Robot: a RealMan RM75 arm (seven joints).
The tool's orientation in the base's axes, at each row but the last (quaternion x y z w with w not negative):
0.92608, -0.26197, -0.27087, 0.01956
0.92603, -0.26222, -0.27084, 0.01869
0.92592, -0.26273, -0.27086, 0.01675
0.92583, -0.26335, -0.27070, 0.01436
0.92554, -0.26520, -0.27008, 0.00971
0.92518, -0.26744, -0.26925, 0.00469
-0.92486, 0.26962, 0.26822, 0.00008
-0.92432, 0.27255, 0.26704, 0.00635
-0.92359, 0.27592, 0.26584, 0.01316
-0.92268, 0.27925, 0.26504, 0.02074
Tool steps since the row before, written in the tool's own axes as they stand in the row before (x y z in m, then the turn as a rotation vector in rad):
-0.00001, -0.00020, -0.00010, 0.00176, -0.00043, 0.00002
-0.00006, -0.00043, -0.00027, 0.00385, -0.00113, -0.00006
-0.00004, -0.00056, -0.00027, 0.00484, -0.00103, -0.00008
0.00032, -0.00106, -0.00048, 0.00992, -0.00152, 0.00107
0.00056, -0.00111, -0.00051, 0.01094, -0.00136, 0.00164
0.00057, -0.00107, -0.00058, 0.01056, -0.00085, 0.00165
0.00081, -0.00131, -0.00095, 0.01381, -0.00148, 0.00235
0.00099, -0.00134, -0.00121, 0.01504, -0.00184, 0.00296
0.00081, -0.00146, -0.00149, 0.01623, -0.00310, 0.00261
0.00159, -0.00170, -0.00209, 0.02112, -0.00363, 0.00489
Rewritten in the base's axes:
0.00014, 0.00017, 0.00005, 0.00145, -0.00050, -0.00096
0.00030, 0.00037, 0.00018, 0.00332, -0.00094, -0.00204
0.00038, 0.00047, 0.00015, 0.00399, -0.00152, -0.00250
0.00098, 0.00070, 0.00007, 0.00728, -0.00348, -0.00607
0.00120, 0.00061, -0.00002, 0.00764, -0.00405, -0.00703
0.00122, 0.00055, 0.00005, 0.00711, -0.00430, -0.00678
0.00170, 0.00058, 0.00022, 0.00939, -0.00528, -0.00908
0.00197, 0.00046, 0.00037, 0.01014, -0.00549, -0.01026
0.00205, 0.00058, 0.00070, 0.01180, -0.00509, -0.01071
0.00301, 0.00024, 0.00081, 0.01443, -0.00668, -0.01517

